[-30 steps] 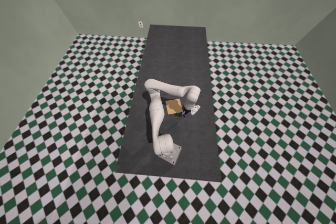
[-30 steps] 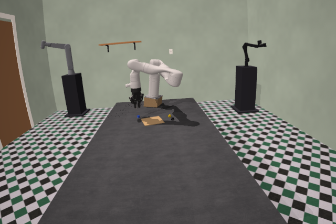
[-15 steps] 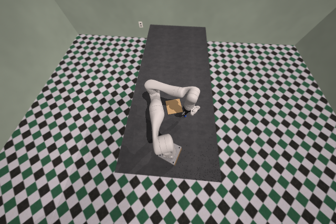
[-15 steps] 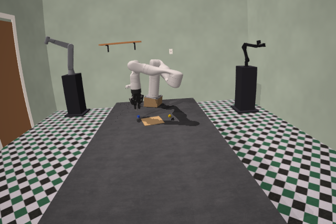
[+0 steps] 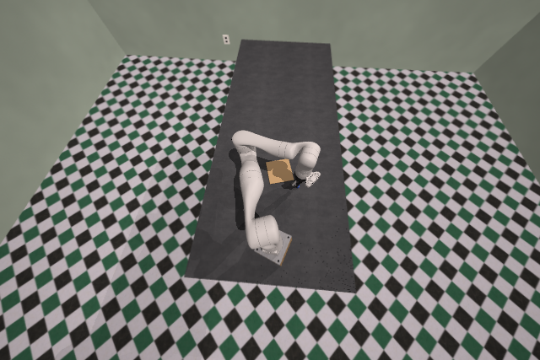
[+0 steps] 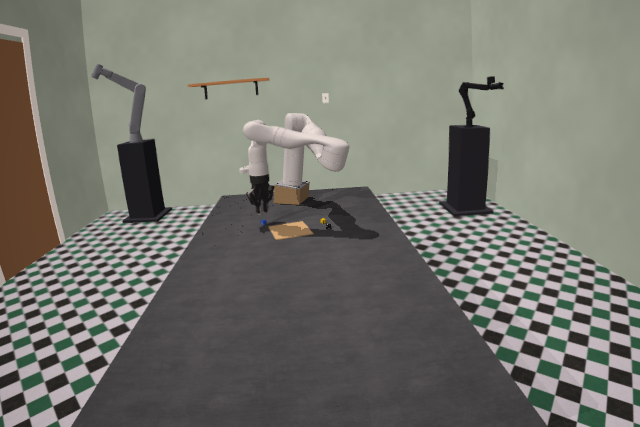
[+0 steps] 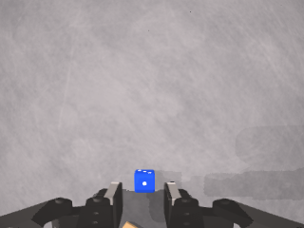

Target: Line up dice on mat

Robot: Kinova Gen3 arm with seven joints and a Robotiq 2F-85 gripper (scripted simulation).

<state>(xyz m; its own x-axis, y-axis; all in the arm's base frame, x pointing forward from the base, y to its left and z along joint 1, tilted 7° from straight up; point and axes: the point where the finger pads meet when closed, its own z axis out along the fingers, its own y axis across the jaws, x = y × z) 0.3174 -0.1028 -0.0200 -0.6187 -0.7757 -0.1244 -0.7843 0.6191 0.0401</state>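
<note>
Right now the blue die is 60 mm below my hand. The rest, counted from my hand: black die (80 mm ahead, 260 mm to the left, 60 mm below); yellow die (20 mm ahead, 240 mm to the left, 60 mm below); tan mat (80 mm ahead, 110 mm to the left, 60 mm below).
</note>
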